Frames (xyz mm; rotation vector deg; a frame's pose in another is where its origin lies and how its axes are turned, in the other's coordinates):
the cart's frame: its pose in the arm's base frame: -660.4 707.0 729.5 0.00 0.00 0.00
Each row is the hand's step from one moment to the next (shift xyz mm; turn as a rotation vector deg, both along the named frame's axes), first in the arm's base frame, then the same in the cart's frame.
Working: the arm's base frame: its pose in the cart's frame: 660.4 -707.0 -729.5 0.00 0.00 0.00

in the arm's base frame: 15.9 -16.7 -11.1 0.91 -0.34 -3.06
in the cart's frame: 15.9 -16.7 -11.1 0.91 -0.34 -3.06
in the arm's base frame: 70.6 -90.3 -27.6 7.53 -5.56 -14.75
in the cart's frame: 70.6 -90.3 -27.6 7.53 -5.56 -14.75
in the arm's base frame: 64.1 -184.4 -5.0 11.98 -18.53 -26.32
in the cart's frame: 64.1 -184.4 -5.0 11.98 -18.53 -26.32
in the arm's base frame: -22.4 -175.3 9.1 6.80 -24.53 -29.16
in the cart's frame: -22.4 -175.3 9.1 6.80 -24.53 -29.16
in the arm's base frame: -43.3 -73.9 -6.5 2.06 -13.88 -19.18
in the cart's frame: -43.3 -73.9 -6.5 2.06 -13.88 -19.18
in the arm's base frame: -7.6 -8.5 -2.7 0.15 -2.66 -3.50
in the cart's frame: -7.6 -8.5 -2.7 0.15 -2.66 -3.50
